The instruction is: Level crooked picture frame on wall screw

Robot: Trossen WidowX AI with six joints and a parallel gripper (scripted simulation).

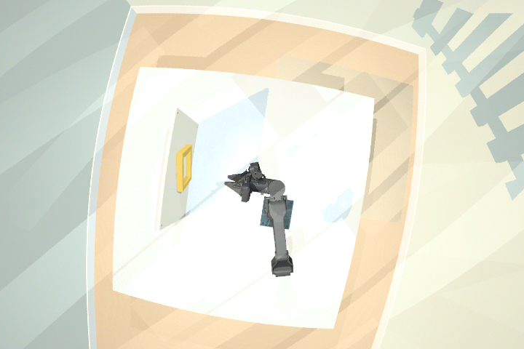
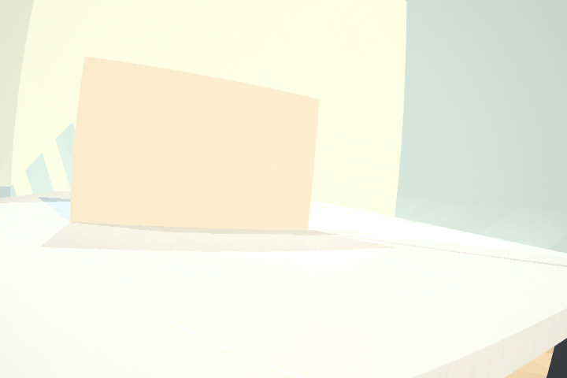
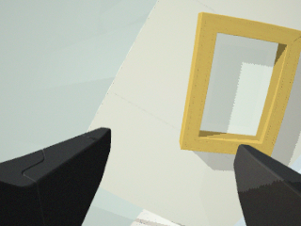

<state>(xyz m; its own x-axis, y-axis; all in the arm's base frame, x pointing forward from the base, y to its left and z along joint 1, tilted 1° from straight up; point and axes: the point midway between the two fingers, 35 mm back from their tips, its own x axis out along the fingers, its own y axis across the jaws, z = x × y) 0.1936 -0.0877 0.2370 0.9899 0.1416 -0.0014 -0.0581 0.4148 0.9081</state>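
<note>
My gripper tip is now 21 cm short of the picture frame, 9 cm above it and 1 cm to the right of it. From my gripper tip the other things lie so: grey wall panel 22 cm ahead, 10 cm below, 3 cm to the left.
</note>
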